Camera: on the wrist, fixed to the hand. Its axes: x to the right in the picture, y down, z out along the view.
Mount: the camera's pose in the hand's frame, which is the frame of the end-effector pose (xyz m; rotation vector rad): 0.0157 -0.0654 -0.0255 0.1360 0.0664 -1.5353
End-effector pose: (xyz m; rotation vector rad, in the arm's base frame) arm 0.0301 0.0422 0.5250 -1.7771 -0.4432 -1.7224
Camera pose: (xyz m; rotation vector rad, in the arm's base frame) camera -0.0292 0.0725 0.5522 0.9223 1.7405 1.9482
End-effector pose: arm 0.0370 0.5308 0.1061 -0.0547 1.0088 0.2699
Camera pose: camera 0.0400 0.4665 0.0741 -0.6768 0.8052 -1.2018
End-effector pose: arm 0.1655 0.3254 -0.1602 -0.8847 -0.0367 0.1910
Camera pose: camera 0.1936 0.2683 -0.1266 -0.5309 -0.6077 -1.2512
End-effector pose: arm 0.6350 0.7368 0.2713 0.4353 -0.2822 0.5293
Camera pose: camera 0.6871 0.7046 0.2336 0.6296 0.1958 -0.9441
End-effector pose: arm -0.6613 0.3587 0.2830 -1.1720 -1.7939 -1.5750
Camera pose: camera -0.7287 0.3406 0.2655 -0.5068 2.2434 1.5542
